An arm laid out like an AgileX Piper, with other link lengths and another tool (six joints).
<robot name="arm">
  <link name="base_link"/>
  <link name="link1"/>
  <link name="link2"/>
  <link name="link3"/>
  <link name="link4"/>
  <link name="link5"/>
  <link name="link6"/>
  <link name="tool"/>
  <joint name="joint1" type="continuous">
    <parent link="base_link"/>
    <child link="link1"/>
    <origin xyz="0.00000 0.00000 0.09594" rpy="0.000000 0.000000 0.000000"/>
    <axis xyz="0 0 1"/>
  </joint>
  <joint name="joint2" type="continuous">
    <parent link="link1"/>
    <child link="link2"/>
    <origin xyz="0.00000 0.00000 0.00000" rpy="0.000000 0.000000 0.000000"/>
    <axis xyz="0 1 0"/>
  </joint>
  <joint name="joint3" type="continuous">
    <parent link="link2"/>
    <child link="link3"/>
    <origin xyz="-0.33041 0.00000 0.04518" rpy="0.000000 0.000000 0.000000"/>
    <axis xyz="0 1 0"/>
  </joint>
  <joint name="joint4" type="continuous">
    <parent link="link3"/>
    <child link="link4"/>
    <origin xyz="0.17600 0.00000 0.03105" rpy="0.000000 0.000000 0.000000"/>
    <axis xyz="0.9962 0 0.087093"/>
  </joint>
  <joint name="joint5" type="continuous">
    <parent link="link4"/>
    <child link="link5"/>
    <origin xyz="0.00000 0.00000 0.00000" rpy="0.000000 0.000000 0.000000"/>
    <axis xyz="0 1 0"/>
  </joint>
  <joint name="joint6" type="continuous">
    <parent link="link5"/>
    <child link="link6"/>
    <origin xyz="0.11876 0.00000 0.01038" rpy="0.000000 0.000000 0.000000"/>
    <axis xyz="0.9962 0 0.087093"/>
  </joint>
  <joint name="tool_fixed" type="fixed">
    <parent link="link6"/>
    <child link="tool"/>
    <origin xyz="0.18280 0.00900 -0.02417" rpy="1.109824 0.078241 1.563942"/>
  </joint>
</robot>
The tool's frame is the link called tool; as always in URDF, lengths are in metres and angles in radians. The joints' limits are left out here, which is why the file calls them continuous.
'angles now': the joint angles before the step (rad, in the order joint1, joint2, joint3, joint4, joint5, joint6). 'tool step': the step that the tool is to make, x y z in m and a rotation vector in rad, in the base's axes. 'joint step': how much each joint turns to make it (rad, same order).
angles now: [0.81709, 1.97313, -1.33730, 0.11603, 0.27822, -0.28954]
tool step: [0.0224, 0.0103, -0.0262, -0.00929, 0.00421, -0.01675]
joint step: [-0.01570, 0.10139, -0.06521, -0.00083, -0.02669, -0.00150]
